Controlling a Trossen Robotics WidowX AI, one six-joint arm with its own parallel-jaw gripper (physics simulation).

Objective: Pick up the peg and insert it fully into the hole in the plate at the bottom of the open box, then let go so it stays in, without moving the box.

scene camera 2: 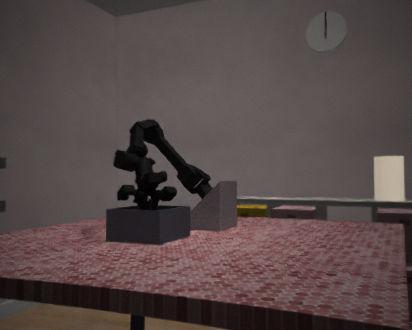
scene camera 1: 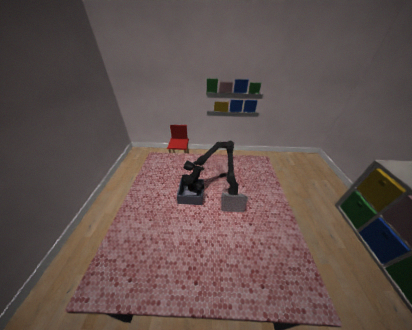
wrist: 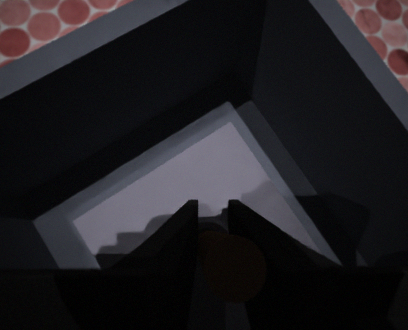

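Pixels of known places: gripper, fingertip midpoint: (scene camera 1: 189, 190) (wrist: 212, 209); arm's base, origin of the base link: (scene camera 2: 211, 198) (scene camera 1: 233, 194).
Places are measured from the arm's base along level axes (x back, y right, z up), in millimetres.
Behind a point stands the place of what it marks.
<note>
The open dark grey box (scene camera 1: 190, 200) {x -315, y -59, z -59 mm} (scene camera 2: 132, 225) {x -424, y 25, z -60 mm} (wrist: 345, 55) {x -411, y -9, z -16 mm} stands on the patterned top. A pale plate (wrist: 200, 170) {x -344, y 1, z -54 mm} lies on its bottom. My gripper (scene camera 1: 194, 190) {x -340, y 20, z -44 mm} (scene camera 2: 149, 205) (wrist: 212, 209) {x -340, y 20, z -44 mm} points down into the box and is shut on the peg. The dark orange-brown peg (wrist: 235, 267) {x -333, y 29, z 11 mm} shows its round end between the fingers in the wrist view, looking roughly upright. A dark curved edge, perhaps the hole's rim, shows just behind the fingertips, partly covered by the peg. The peg's lower end is hidden, so I cannot tell whether it is in the hole.
The box walls (scene camera 2: 175, 223) {x -323, y -60, z -61 mm} rise around the fingers on all sides. A grey wedge-shaped block (scene camera 1: 234, 202) {x 7, y -72, z 3 mm} (scene camera 2: 220, 210) {x -72, y -80, z -39 mm} stands beside the box at the arm's base. The arm's shadow darkens part of the plate. A red chair (scene camera 1: 178, 144) and wall shelves (scene camera 1: 234, 95) are far behind.
</note>
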